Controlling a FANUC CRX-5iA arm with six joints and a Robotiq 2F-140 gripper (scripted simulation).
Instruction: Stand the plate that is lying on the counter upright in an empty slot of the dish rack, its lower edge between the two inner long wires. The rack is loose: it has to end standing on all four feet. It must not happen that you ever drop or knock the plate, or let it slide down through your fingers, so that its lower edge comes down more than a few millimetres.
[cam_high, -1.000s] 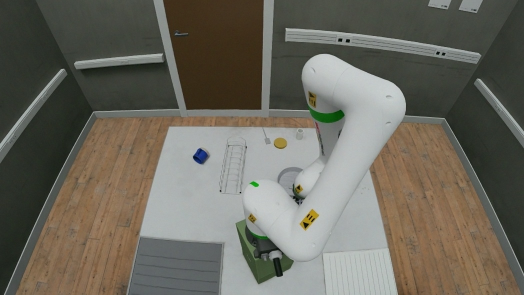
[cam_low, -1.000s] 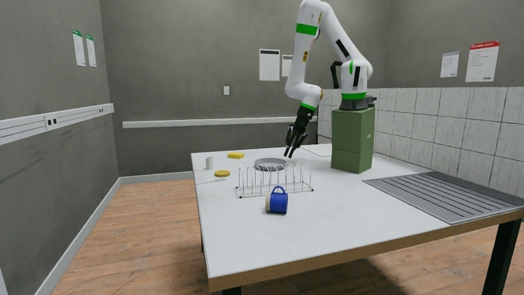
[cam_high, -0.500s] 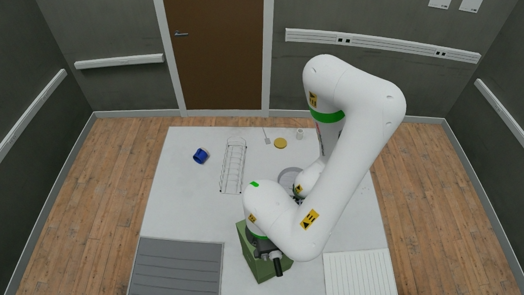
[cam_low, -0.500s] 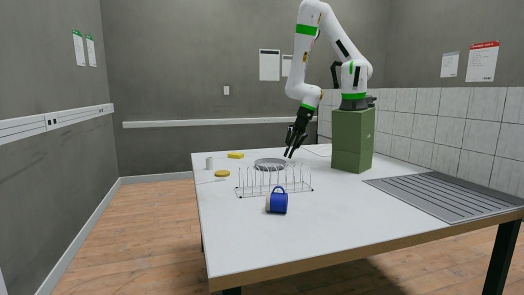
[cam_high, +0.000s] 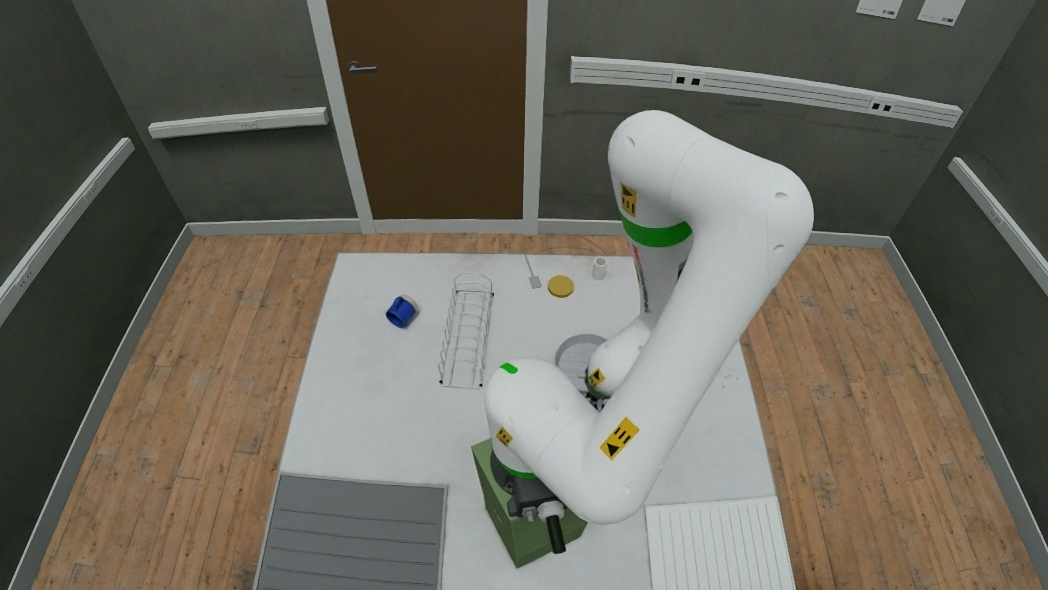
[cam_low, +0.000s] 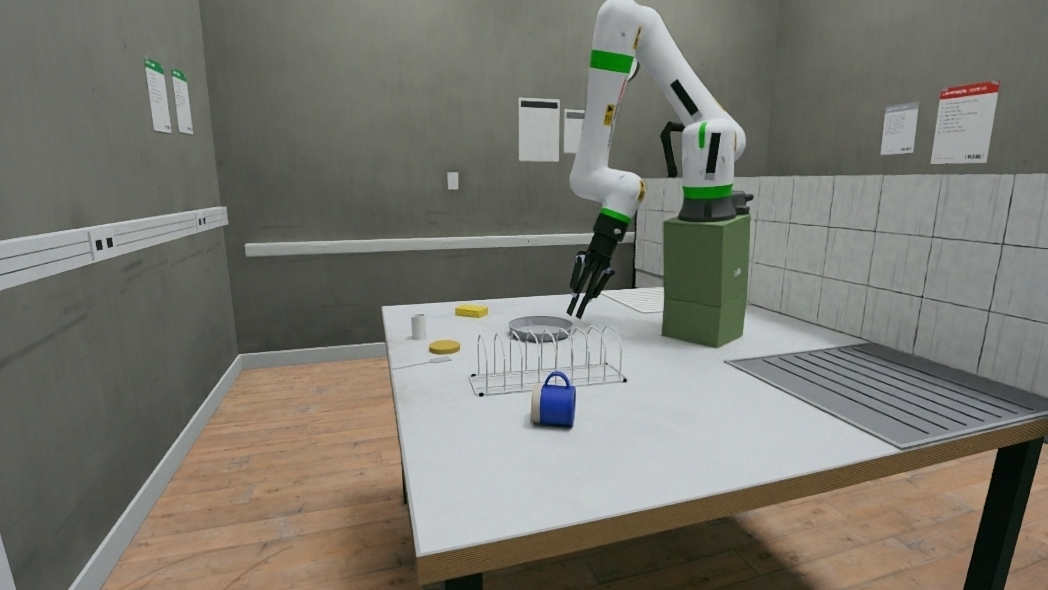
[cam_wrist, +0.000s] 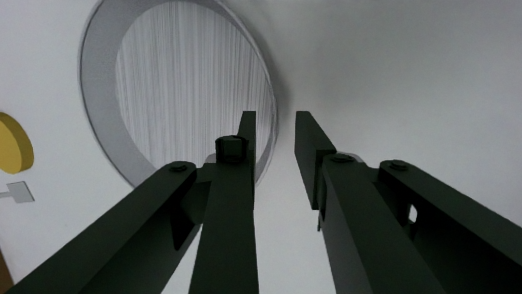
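Right now the grey plate is 110 mm ahead of my hand, 60 mm below it and 20 mm to the right of it. The rest, counted from my hand: yellow disc (410 mm ahead, 70 mm below, 10 mm to the right); then white cup (440 mm ahead, 140 mm to the right, 60 mm below); then white ribbed mat (560 mm behind, 210 mm to the right, 70 mm below).
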